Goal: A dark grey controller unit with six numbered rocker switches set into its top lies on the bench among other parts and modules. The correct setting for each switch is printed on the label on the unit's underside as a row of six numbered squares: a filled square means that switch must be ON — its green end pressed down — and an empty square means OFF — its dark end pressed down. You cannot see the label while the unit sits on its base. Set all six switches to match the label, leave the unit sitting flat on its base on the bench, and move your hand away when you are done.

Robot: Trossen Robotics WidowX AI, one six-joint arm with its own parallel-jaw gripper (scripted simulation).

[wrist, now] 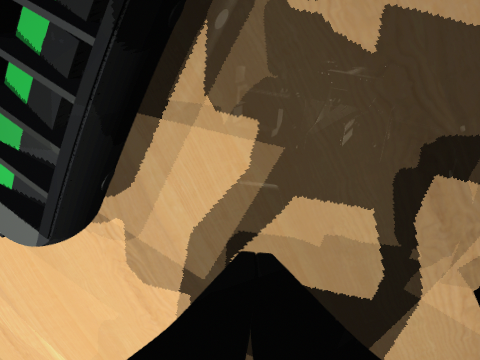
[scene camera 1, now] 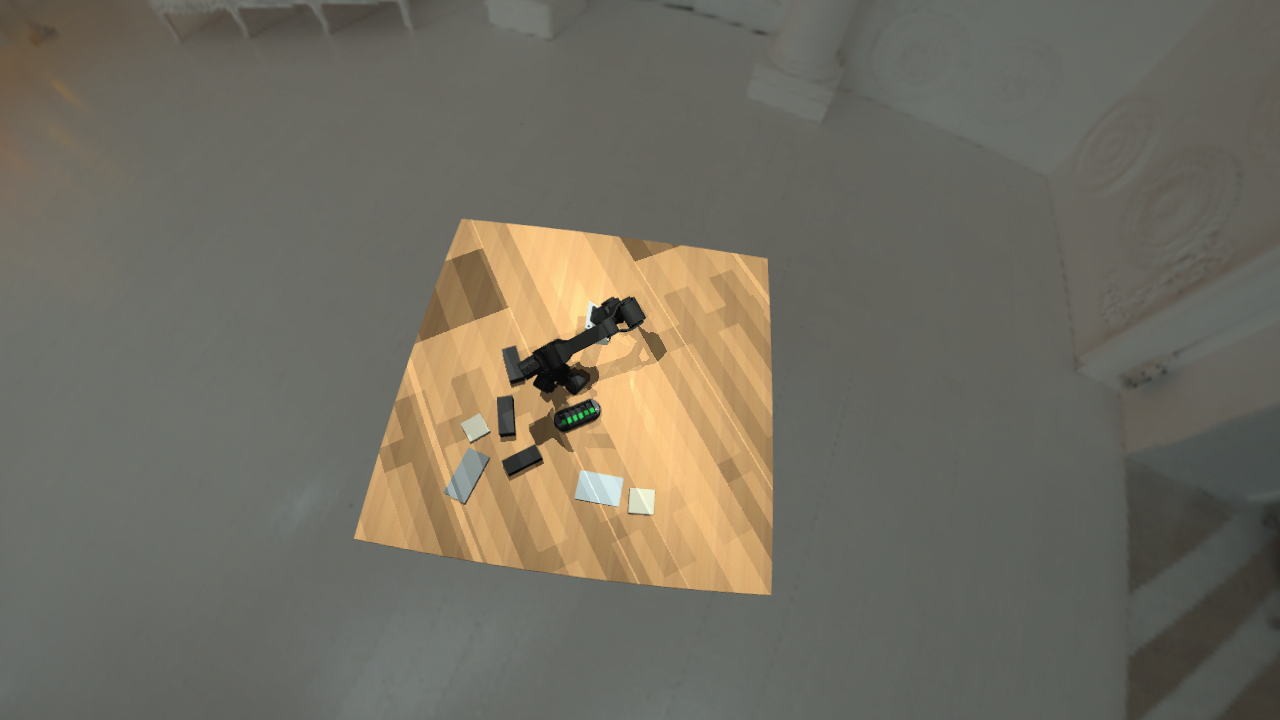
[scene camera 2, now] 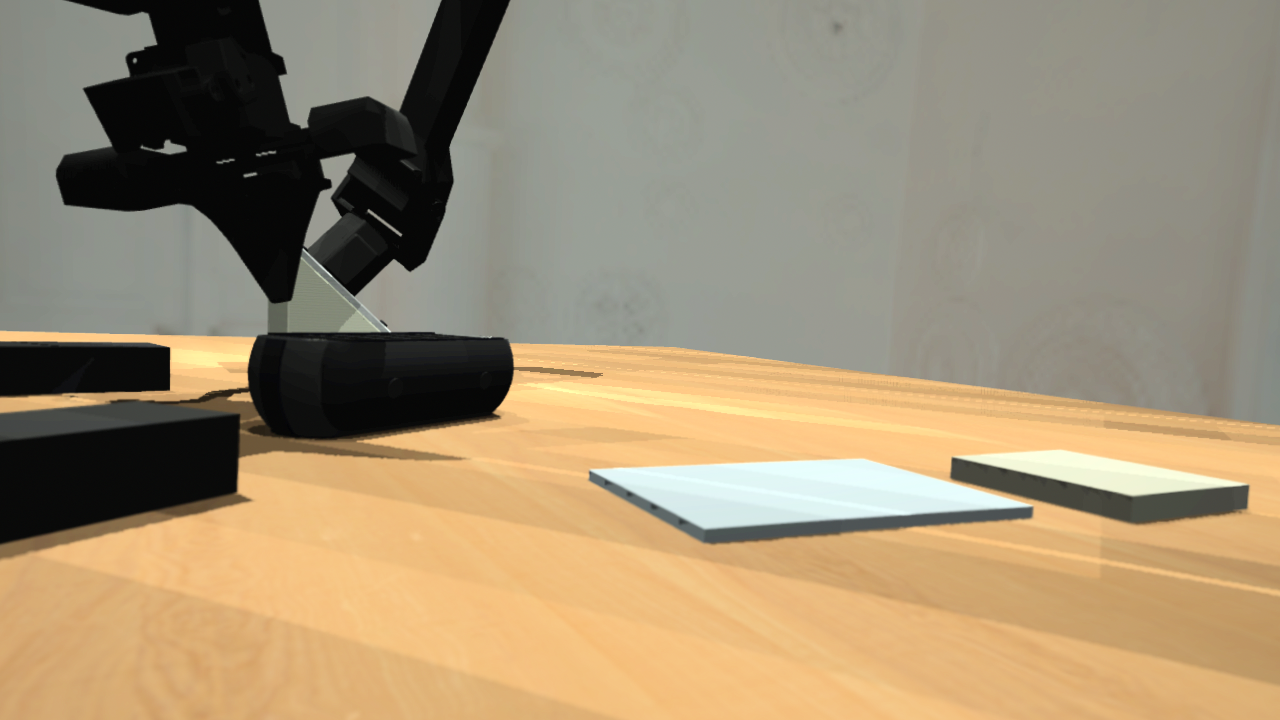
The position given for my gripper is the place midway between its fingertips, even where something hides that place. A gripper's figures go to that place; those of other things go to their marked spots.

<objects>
My gripper (scene camera 1: 566, 385) is 160 cm from the lens. A pale blue plate (scene camera 1: 594, 487): 156 cm from the lens.
</objects>
